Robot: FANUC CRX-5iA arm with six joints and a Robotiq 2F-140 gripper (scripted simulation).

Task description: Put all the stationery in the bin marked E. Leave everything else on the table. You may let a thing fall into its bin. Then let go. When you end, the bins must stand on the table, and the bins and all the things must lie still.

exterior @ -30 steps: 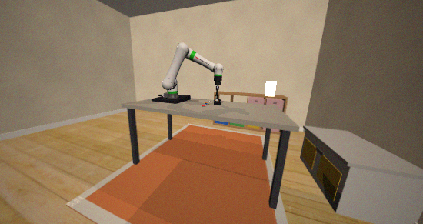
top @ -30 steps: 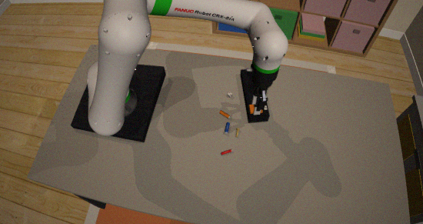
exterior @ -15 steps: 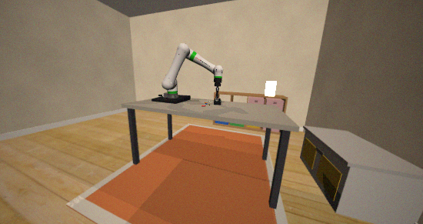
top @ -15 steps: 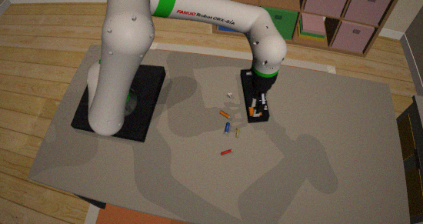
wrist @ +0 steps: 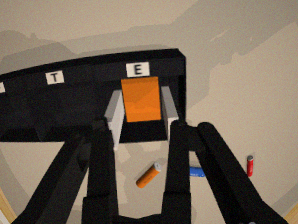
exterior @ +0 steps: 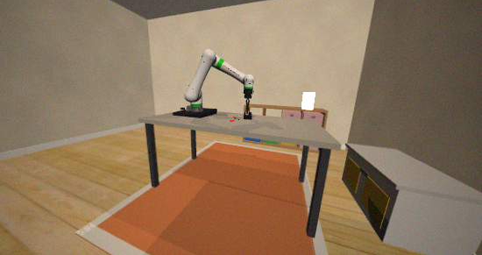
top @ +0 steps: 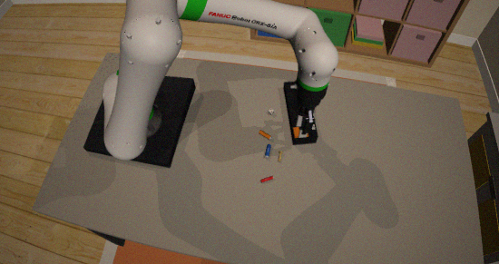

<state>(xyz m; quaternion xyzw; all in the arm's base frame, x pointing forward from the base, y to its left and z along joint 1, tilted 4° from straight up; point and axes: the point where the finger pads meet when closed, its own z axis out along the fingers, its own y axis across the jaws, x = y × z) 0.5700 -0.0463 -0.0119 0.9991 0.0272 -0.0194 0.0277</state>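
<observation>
My gripper is now 40 mm above the orange block. Also, from my hand: orange marker: 130 mm behind, 40 mm below; long black bin: 80 mm to the left, 30 mm below; small yellow piece: 80 mm behind, 80 mm to the right, 40 mm below.
</observation>
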